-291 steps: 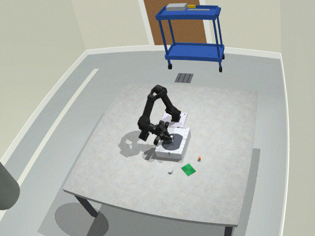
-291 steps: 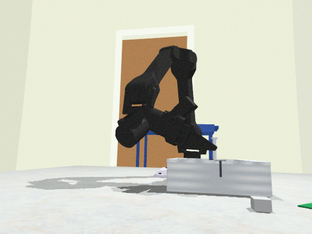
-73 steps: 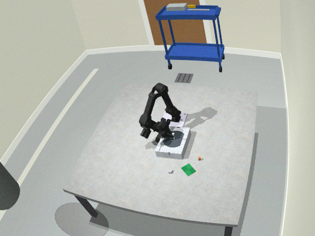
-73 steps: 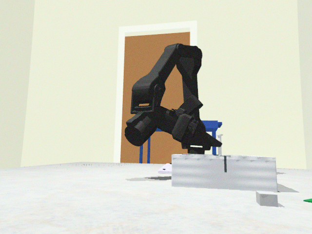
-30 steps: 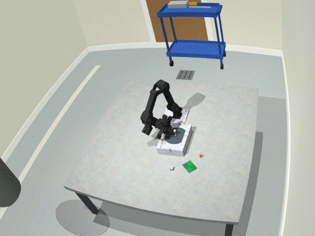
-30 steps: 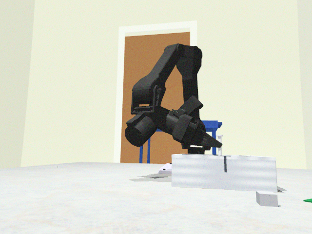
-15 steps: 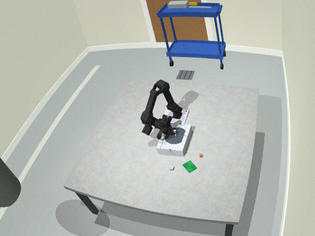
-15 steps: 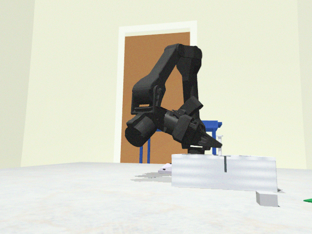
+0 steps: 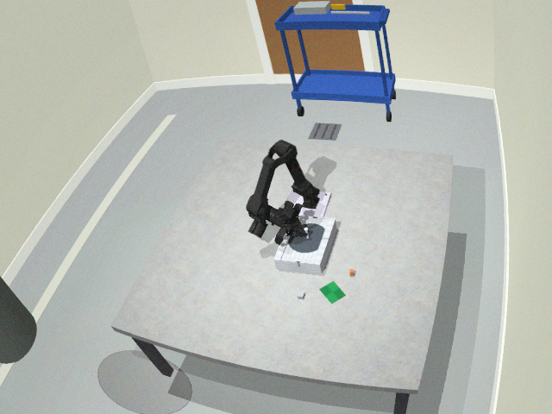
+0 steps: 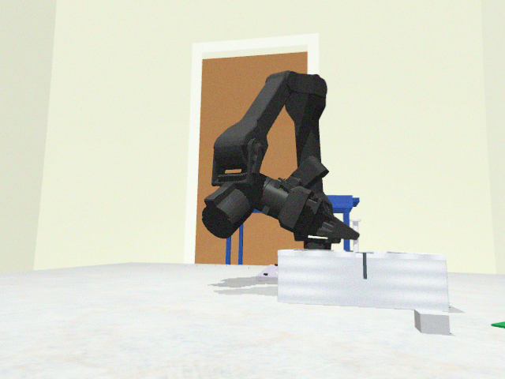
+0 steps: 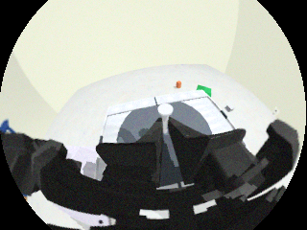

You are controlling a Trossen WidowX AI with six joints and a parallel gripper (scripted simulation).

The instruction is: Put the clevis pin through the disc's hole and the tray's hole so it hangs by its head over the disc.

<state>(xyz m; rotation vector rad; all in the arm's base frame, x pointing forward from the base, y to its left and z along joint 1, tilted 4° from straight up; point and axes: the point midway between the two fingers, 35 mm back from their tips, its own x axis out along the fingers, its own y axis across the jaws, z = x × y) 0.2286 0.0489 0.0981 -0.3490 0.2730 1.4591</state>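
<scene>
Right now my gripper tip is 20 mm above the dark aluminium disc. From my gripper tip the other things lie so: steel clevis pin: right at my gripper tip; then small orange cube: 210 mm to the left, 110 mm ahead, 70 mm below; then rimmed steel tray: 40 mm below, 10 mm to the right, 10 mm ahead.
</scene>
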